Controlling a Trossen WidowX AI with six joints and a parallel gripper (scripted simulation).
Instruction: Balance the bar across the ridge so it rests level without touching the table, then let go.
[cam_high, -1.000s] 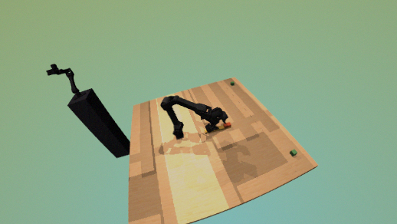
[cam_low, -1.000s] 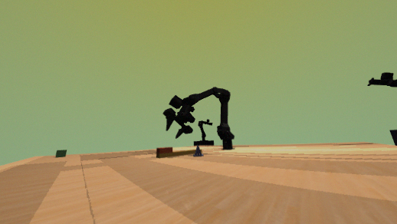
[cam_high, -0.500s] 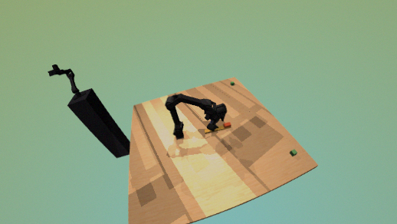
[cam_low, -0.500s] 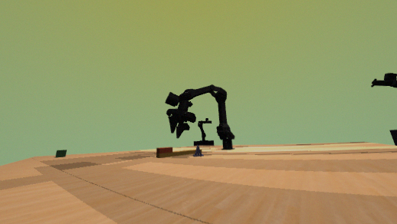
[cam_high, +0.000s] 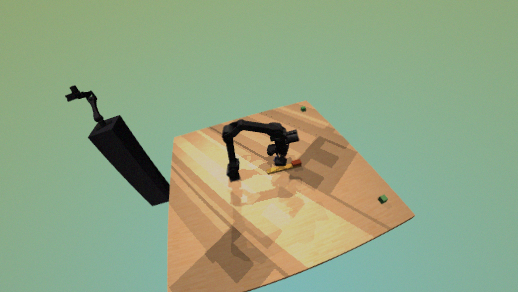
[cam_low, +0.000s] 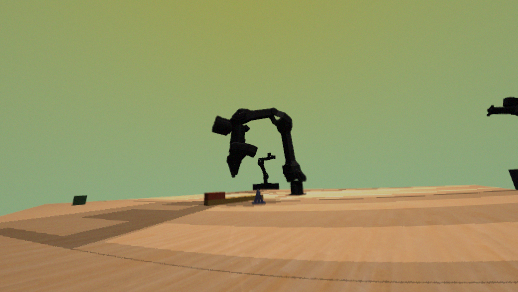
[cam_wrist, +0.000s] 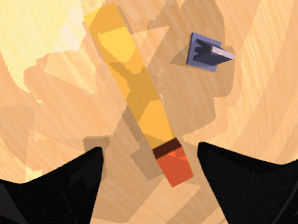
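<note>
The ridge lies 1 cm behind my gripper tip, 11 cm to the left of it and 7 cm below it.
</note>
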